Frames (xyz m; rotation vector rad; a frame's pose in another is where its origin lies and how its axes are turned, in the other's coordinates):
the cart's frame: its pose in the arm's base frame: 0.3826 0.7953 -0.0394 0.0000 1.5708 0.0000
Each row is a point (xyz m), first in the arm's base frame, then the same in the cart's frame.
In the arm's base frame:
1: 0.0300 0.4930 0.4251
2: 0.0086 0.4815 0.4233
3: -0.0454 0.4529 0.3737
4: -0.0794 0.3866 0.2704
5: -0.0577 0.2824 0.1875
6: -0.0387 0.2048 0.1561
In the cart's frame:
1: -0.4645 -0.3023 -0.3526
2: -0.4627 -0.3138 -0.3740
3: -0.4131 -0.3424 -0.4280
4: -0.3098 -0.4087 -0.4620
5: -0.2269 -0.5129 -0.4403
6: -0.1955 -0.5905 -0.4213

